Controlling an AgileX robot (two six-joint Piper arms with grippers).
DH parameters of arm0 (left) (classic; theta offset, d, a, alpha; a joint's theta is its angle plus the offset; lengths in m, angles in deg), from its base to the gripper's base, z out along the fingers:
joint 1: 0 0.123 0 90
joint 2: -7.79 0 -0.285 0
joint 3: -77.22 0 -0.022 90
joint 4: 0 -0.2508 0 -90
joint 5: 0 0 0.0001 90
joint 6: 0 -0.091 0 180
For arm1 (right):
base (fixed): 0 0 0 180
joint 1: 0 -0.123 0 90
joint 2: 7.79 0 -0.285 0
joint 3: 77.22 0 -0.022 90
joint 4: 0 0.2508 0 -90
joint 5: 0 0 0.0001 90
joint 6: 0 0.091 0 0
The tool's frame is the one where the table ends.
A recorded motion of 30 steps. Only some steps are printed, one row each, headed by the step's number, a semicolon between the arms.
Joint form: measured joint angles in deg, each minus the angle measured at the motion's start. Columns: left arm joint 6, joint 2, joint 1, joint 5, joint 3, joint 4; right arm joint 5, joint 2, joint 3, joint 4, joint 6, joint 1.
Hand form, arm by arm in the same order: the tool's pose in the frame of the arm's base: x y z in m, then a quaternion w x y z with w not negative. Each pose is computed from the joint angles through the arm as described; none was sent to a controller.
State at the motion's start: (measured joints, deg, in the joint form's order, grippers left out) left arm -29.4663 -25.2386 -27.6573 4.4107 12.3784 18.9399; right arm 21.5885 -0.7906 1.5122 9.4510 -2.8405 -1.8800
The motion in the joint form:
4: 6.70 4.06 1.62 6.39 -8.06 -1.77; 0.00 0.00 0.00 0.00 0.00 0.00
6: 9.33 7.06 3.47 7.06 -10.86 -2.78; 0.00 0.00 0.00 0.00 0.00 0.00
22: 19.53 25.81 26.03 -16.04 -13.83 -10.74; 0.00 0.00 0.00 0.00 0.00 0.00
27: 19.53 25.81 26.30 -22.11 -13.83 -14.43; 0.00 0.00 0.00 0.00 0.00 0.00
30: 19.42 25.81 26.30 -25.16 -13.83 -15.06; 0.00 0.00 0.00 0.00 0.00 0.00
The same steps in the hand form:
4: 0.0844 -0.0356 0.2284 0.68998 0.17840 0.69397 -0.10248; 0.0522 0.0072 0.1716 0.59113 0.01065 0.80390 0.06486
6: 0.0793 -0.0301 0.2175 0.69569 0.15591 0.69374 -0.10209; 0.0522 0.0072 0.1716 0.59113 0.01065 0.80390 0.06486
22: 0.0559 -0.0042 0.1869 0.65993 0.03262 0.75056 -0.00922; 0.0522 0.0072 0.1716 0.59113 0.01065 0.80390 0.06486
27: 0.0542 -0.0035 0.1773 0.61871 0.05531 0.78355 0.01373; 0.0522 0.0072 0.1716 0.59113 0.01065 0.80390 0.06486
30: 0.0529 -0.0034 0.1726 0.59745 0.06150 0.79937 0.01678; 0.0522 0.0072 0.1716 0.59113 0.01065 0.80390 0.06486

